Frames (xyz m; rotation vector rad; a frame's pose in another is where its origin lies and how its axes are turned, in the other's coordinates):
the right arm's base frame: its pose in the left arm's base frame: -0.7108 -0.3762 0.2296 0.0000 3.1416 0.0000
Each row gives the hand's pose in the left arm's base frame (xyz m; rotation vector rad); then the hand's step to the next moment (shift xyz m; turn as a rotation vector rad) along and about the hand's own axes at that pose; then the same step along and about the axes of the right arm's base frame.
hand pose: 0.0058 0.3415 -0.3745 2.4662 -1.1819 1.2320
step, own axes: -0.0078 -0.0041 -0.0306 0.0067 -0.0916 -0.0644
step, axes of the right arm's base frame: 0.0187 0.0208 -0.0152 -0.0271 0.0867 -0.0658
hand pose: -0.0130 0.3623 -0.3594 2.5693 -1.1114 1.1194
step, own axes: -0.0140 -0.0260 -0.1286 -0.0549 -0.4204 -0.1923
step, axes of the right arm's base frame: 0.0639 0.0758 -0.0871 -0.1456 0.4081 -0.1701
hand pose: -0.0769 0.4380 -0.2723 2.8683 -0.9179 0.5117
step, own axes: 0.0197 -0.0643 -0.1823 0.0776 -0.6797 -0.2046
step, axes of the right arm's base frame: 0.0003 0.0748 -0.1793 -0.3931 0.5493 -0.2317
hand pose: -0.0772 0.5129 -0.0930 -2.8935 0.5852 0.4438
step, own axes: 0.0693 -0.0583 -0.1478 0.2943 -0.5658 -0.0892
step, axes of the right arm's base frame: -0.1222 -0.0023 -0.1230 -0.5085 0.3927 -0.0435
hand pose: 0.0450 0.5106 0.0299 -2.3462 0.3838 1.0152
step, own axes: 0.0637 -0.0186 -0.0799 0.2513 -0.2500 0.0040
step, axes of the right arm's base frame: -0.0978 -0.0345 -0.0050 -0.2812 0.1940 0.0947
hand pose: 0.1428 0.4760 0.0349 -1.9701 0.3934 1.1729
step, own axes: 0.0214 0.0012 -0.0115 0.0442 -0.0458 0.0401
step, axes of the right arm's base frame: -0.0173 -0.0068 0.0156 -0.0271 0.0652 0.0259
